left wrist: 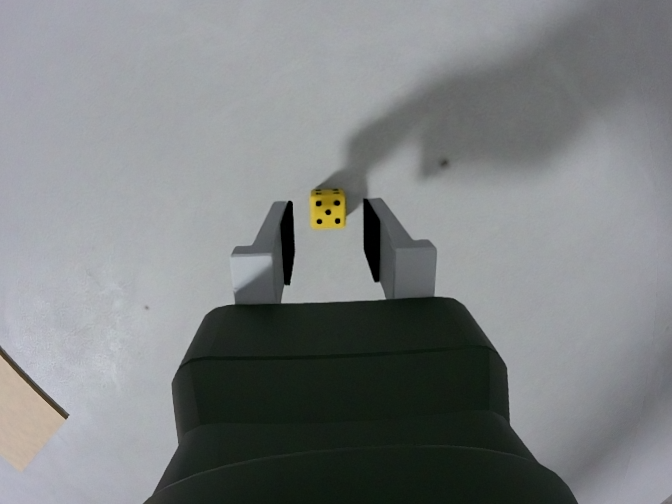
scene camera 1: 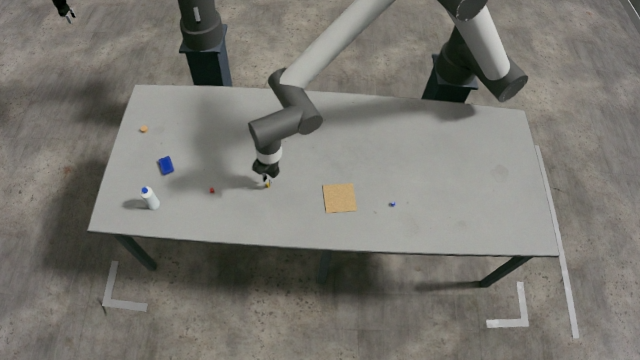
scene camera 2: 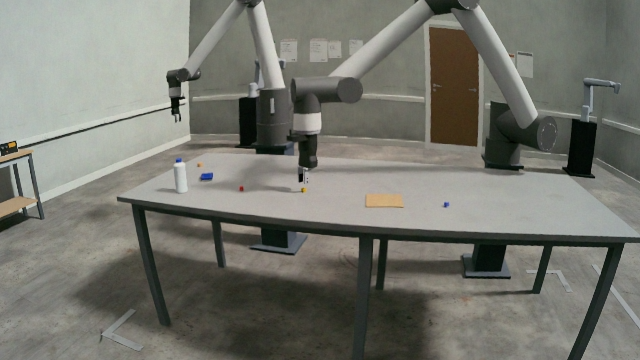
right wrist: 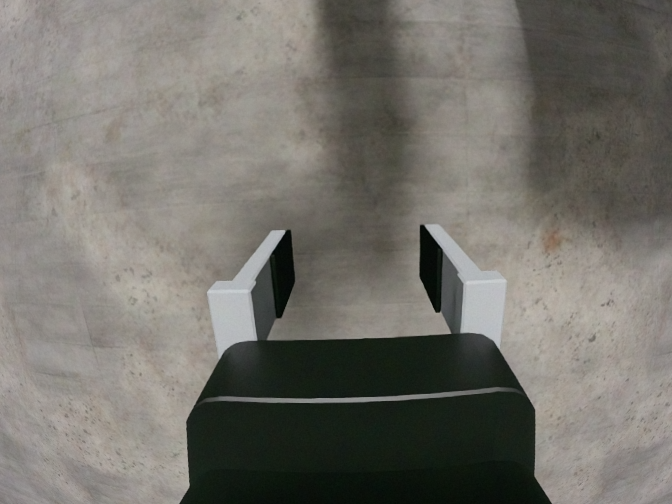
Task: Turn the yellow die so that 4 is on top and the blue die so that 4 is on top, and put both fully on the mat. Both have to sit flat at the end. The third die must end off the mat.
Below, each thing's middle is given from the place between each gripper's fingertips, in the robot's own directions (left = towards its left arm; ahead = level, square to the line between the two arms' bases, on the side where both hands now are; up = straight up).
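Counted from my left hand: yellow die (left wrist: 328,207), 5 cm below; tan mat (scene camera 1: 338,197), 33 cm to the left, 1 cm ahead, 5 cm below. Going by their middles, the yellow die is the nearest to my left hand of the things named here.
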